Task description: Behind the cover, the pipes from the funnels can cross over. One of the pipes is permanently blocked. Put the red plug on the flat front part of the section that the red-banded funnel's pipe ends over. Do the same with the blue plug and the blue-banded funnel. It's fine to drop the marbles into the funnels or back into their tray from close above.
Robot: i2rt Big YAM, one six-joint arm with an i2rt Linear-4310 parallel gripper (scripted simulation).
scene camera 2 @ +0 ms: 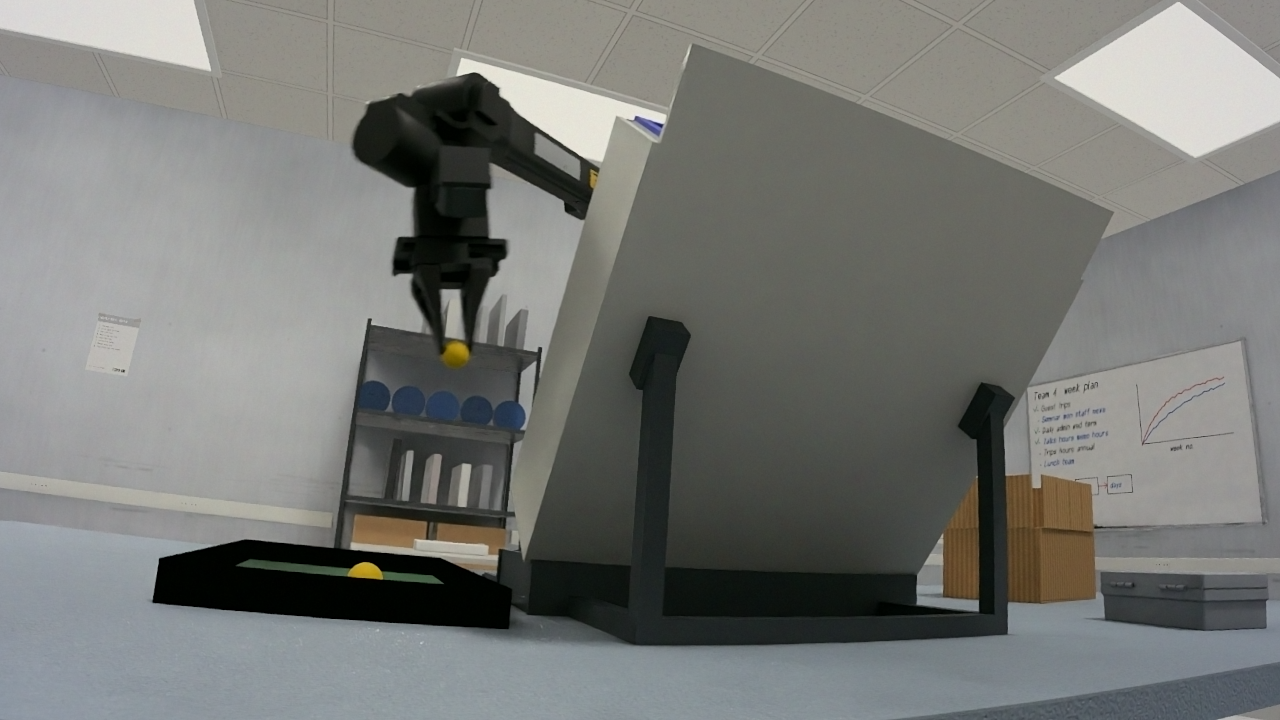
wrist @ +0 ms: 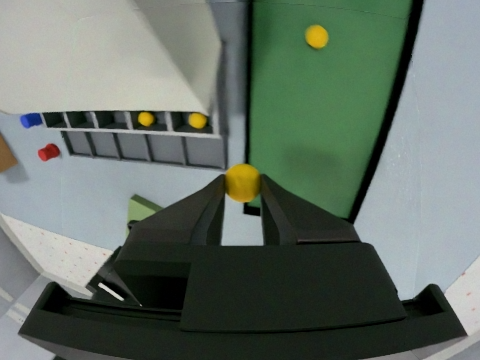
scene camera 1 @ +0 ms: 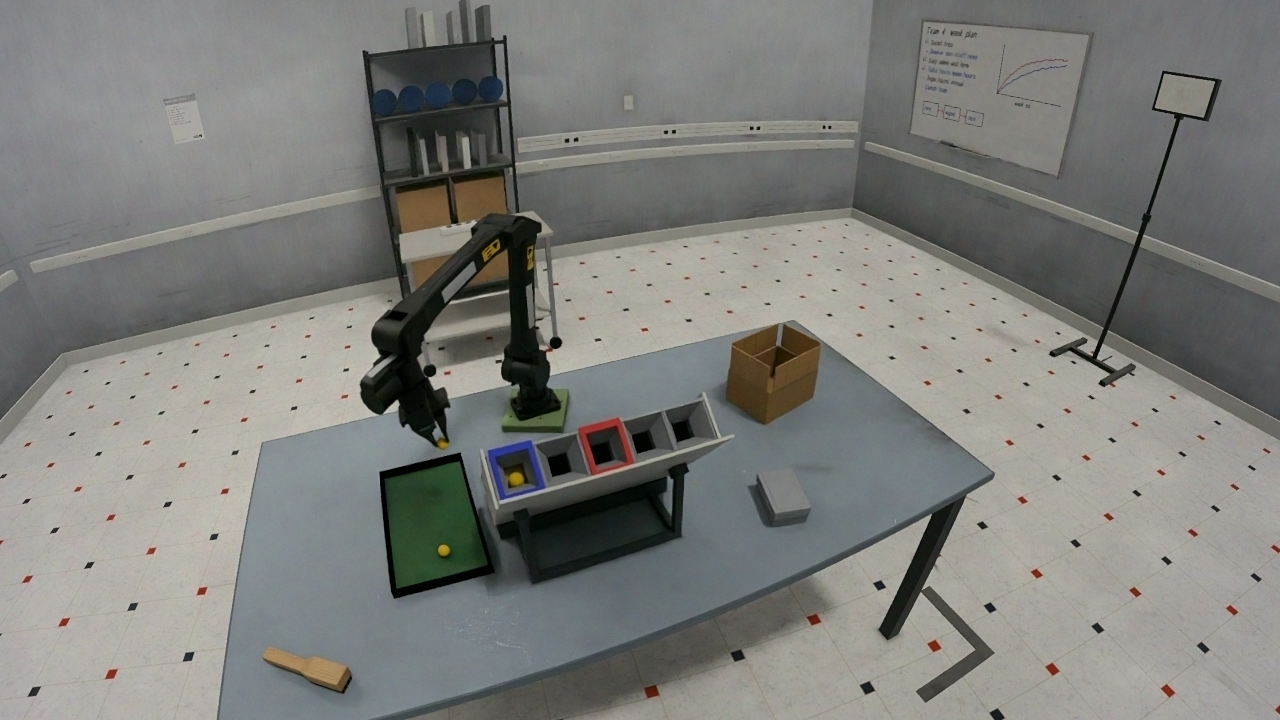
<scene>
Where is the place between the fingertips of my gripper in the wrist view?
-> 242,182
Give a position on a cover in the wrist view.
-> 63,63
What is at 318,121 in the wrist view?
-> A green tray.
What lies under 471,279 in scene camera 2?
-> My gripper.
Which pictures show the green tray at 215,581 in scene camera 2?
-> Scene camera 2, the wrist view and scene camera 1: all of them.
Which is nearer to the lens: the green tray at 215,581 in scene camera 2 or the grey case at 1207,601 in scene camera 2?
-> The green tray.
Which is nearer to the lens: the cardboard box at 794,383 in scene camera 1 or the green tray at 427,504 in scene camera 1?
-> The green tray.
</scene>
